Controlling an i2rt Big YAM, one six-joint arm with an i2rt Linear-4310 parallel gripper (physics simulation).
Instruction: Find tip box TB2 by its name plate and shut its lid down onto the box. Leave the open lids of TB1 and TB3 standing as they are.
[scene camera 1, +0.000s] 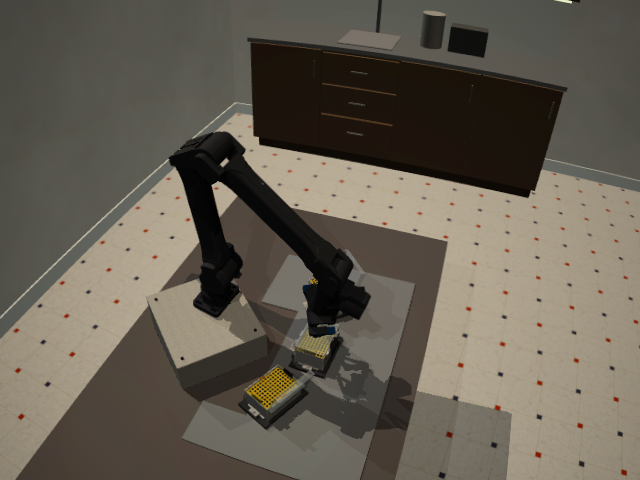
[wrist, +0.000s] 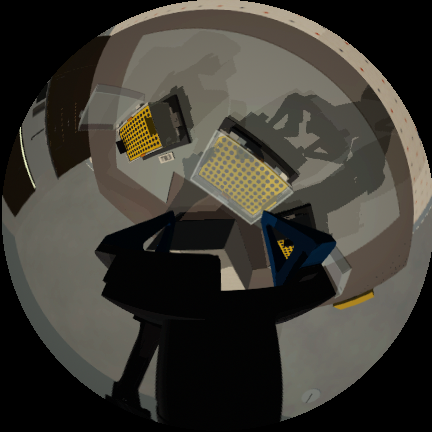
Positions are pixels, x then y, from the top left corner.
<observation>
my gripper: scene camera 1 313, 320; wrist 217, 215
</observation>
